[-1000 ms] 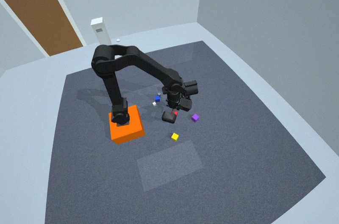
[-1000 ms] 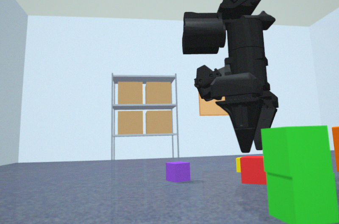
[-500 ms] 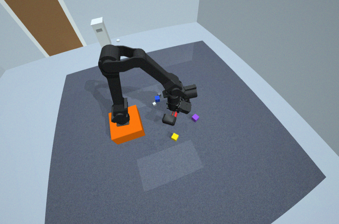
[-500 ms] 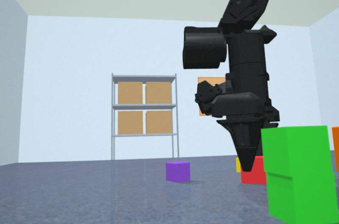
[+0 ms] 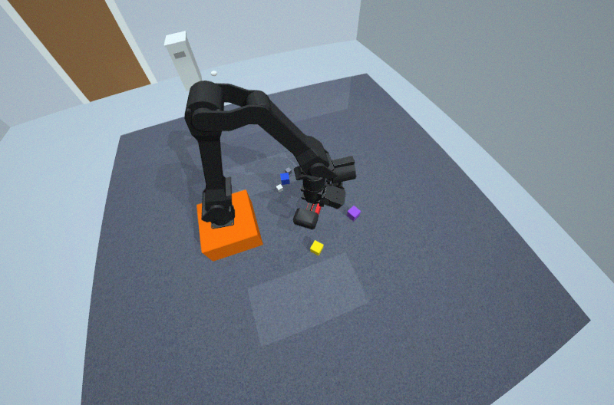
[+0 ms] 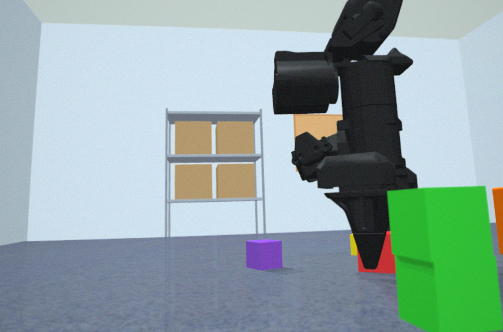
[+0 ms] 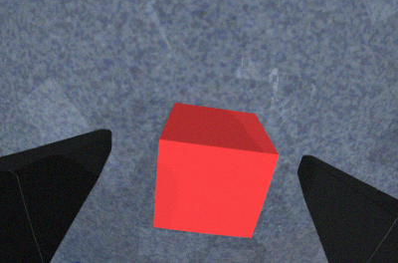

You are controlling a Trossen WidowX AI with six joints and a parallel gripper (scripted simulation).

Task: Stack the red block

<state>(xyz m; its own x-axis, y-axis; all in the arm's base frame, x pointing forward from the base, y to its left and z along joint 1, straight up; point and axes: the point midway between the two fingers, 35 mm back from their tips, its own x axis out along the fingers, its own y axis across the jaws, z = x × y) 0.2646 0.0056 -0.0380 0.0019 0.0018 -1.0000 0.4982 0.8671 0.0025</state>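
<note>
My gripper tip is now 140 mm to the right of the blue block, 70 mm past it and 10 mm below it. From my gripper tip the other things lie so: red block 10 mm above; then purple block 120 mm ahead, 40 mm to the right, 10 mm above; then yellow block 120 mm to the right, 20 mm behind, 10 mm above.
</note>
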